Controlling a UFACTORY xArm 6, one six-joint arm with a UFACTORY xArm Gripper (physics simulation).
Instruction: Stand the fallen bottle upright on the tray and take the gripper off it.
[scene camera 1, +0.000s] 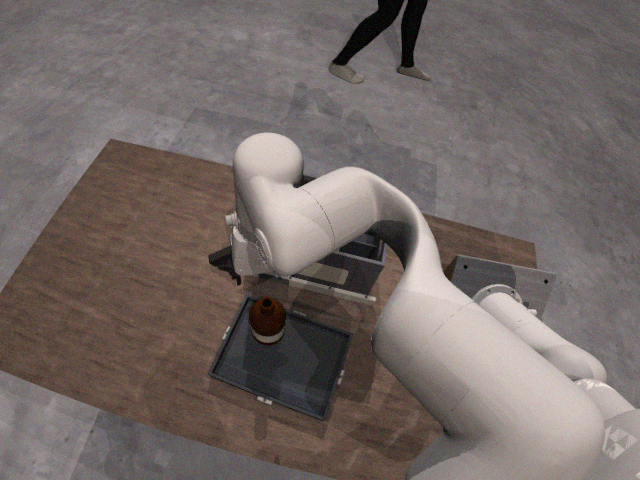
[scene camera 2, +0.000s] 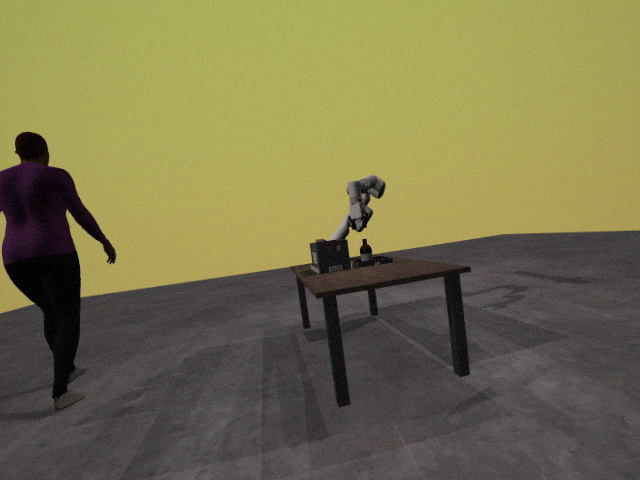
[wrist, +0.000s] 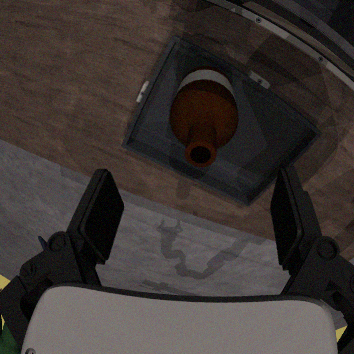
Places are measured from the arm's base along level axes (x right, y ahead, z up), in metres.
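Where they show: gripper, between the fingertips: (scene camera 1: 264, 273) (scene camera 2: 359, 228) (wrist: 193, 186); arm's base, origin of its link: (scene camera 1: 493, 311) (scene camera 2: 330, 247).
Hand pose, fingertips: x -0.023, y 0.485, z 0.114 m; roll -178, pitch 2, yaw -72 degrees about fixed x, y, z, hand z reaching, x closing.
Observation:
Each offset is from my fingertips to the top centre of the thing. Level surfaces: height alone.
A brown bottle with a pale label band @[dx -0.027, dy -0.007, dz -0.067 m] (scene camera 1: 267, 320) (scene camera 2: 366, 250) (wrist: 204, 115) stands upright in the dark tray (scene camera 1: 320, 413) (wrist: 150, 154), near the tray's far left corner in scene camera 1. My gripper (wrist: 193, 186) is wide open and empty. In the wrist view its two black fingers stand far apart, and the bottle's neck lies beyond them, apart from both. In scene camera 2 the gripper hangs above the bottle's height. In scene camera 1 the arm hides part of the gripper.
A dark divided box @[dx +0.183, dy -0.101, dz -0.052 m] (scene camera 1: 356, 271) (scene camera 2: 330, 255) stands on the wooden table @[dz -0.227 m] (scene camera 1: 129, 248) (scene camera 2: 403, 272) beside the tray, partly under the arm. A grey mounting plate (scene camera 1: 532, 281) is at the table's right side. A person in purple (scene camera 2: 38, 217) is on the floor away from the table.

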